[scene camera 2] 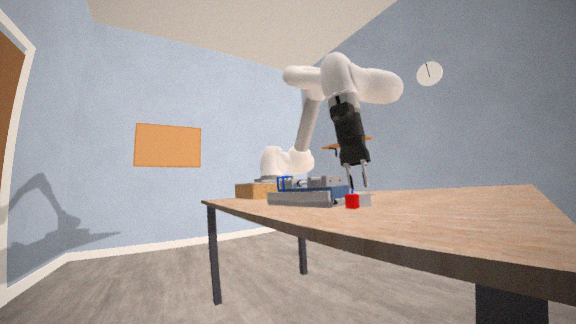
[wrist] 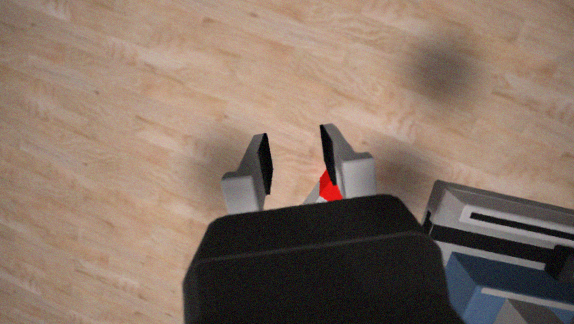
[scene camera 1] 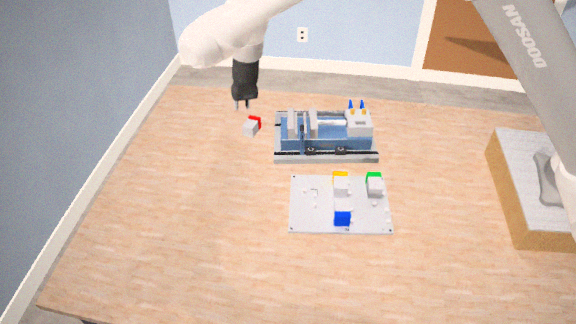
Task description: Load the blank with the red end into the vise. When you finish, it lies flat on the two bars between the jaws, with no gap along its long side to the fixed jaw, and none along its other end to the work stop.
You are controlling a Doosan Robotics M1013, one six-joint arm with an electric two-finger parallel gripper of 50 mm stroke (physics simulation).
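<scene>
The blank with the red end lies on the table to the left of the vise in the first scene view, turned at an angle, its red end toward the back right. In the wrist view the gripper body hides most of it. My gripper is open and empty, with its fingertips above the table and above the level of the blank. The vise stands on the table with its jaws at its left part; no blank shows between them in the first scene view.
A light grey plate lies in front of the vise. It bears blanks with a yellow end, a green end and a blue end. The robot's base block stands at the right in the first scene view.
</scene>
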